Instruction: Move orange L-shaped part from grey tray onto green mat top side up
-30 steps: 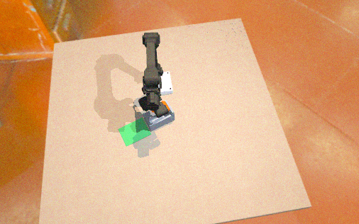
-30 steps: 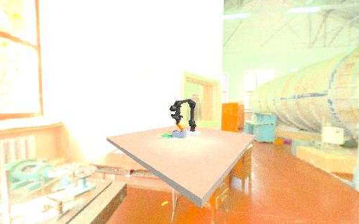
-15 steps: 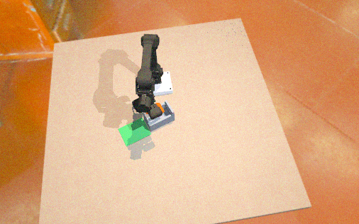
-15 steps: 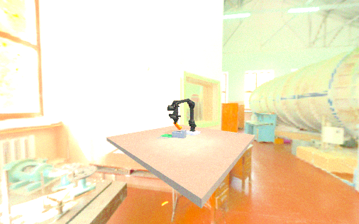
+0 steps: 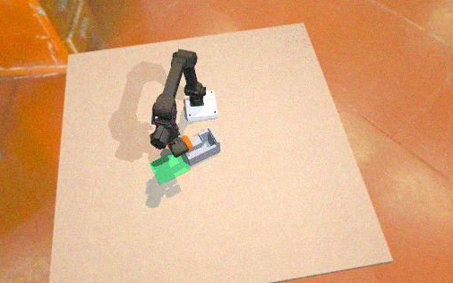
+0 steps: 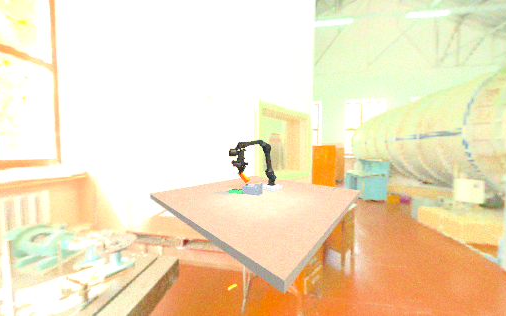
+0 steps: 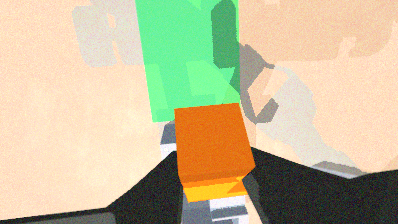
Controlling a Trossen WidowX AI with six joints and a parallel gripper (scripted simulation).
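Right now the green mat is 17 cm below my gripper tip, 5 cm to the right of it and 1 cm ahead of it. The rest, counted from my gripper tip: orange L-shaped part (3 cm below, 2 cm to the left, 2 cm behind).
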